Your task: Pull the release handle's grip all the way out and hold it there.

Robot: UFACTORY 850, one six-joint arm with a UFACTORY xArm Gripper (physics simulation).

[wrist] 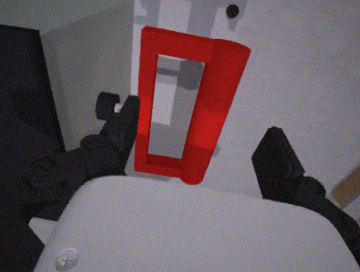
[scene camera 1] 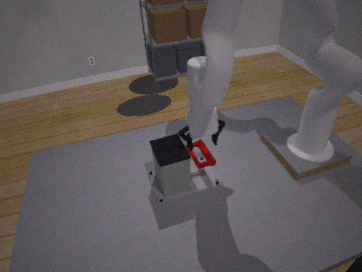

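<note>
The release handle's red grip [scene camera 1: 208,152] [wrist: 214,102] is a rectangular loop with a thick rounded outer bar. It stands out at the side of a pale grey-green housing [scene camera 1: 175,178] [wrist: 95,70] with a black top, on a light base plate. My gripper [scene camera 1: 202,144] [wrist: 201,129] is open and empty, pointing down over the grip. In the wrist view the left finger shows at the grip's inner edge, on the housing side, and the right finger stands apart from the outer bar. Finger height and contact cannot be told.
The grey mat [scene camera 1: 90,200] lies under the housing. The robot's base stands on a wood-edged board [scene camera 1: 320,172] at the right. A shelf unit [scene camera 1: 145,30] with boxes is at the back. The housing is close beside the left finger.
</note>
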